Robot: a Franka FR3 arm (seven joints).
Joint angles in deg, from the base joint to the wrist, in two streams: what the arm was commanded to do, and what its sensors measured. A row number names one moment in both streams.
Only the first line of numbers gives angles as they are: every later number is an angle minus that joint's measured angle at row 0.
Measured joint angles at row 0:
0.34 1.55 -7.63 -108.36 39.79 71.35 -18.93
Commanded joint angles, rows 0 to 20:
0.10 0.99 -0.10 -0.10 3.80 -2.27 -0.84
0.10 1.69 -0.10 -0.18 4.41 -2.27 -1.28
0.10 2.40 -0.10 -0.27 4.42 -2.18 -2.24
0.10 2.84 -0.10 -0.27 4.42 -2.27 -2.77
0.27 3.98 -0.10 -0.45 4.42 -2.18 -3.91
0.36 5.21 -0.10 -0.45 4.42 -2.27 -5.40
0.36 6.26 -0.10 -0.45 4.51 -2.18 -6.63
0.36 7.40 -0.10 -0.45 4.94 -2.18 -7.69
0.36 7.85 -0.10 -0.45 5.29 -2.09 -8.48
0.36 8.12 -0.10 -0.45 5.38 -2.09 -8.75
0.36 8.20 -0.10 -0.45 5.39 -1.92 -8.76
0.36 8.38 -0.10 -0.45 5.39 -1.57 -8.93
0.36 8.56 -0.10 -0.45 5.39 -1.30 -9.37
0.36 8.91 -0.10 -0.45 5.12 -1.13 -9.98
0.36 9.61 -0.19 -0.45 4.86 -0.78 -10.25
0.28 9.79 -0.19 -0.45 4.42 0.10 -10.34
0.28 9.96 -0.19 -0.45 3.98 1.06 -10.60
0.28 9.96 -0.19 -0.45 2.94 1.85 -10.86
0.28 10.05 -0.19 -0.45 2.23 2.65 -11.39
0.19 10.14 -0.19 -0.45 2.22 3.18 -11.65
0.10 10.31 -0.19 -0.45 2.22 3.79 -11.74
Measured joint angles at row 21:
0.12 9.88 -0.03 -0.53 3.18 1.93 -10.16
